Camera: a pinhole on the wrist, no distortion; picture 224 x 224 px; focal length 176.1 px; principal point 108.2 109.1 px. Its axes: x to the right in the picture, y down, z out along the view. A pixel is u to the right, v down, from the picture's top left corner.
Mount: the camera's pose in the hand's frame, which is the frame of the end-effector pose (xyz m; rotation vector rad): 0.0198 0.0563 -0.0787 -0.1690 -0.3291 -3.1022
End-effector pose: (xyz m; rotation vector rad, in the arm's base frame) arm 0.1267 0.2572 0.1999 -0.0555 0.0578 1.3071
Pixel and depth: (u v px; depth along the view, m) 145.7 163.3 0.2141
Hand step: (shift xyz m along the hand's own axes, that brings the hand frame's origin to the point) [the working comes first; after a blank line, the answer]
In the camera's frame: 0.0456 0.0659 0.2141

-0.0010 0.0366 0.1481
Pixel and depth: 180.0 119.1 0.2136
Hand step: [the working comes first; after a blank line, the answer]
In the camera's frame: 0.0871 0.0121 0.2136

-0.0439 0.0888 0.1410
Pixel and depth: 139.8 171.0 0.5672
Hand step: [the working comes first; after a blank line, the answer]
In the camera's frame: 0.1018 0.1994 0.5672

-0.0158 -0.0200 0.5252
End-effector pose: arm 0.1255 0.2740 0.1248 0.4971 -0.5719 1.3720
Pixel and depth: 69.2 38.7 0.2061
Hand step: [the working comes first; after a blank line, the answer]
In the camera's frame: -0.0456 -0.0824 0.2061

0.0846 0.1804 0.0995
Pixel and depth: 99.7 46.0 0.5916
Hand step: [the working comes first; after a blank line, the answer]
In the camera's frame: -0.0286 -0.2120 0.5916

0.1046 0.3880 0.4490
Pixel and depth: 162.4 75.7 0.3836
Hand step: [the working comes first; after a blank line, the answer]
In the camera's frame: 0.1181 -0.0728 0.3836

-0.0591 0.2073 0.2919
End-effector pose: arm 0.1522 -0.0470 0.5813 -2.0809 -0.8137 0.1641
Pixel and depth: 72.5 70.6 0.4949
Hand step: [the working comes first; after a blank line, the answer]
In the camera's frame: -0.1003 -0.1082 0.4949

0.1687 0.2667 0.3688
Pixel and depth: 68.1 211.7 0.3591
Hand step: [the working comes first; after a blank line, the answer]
In the camera's frame: -0.0818 0.2092 0.3591

0.1450 -0.0723 0.3050
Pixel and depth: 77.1 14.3 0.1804
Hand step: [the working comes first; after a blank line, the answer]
In the camera's frame: -0.0319 -0.0971 0.1804

0.0677 0.1893 0.0729
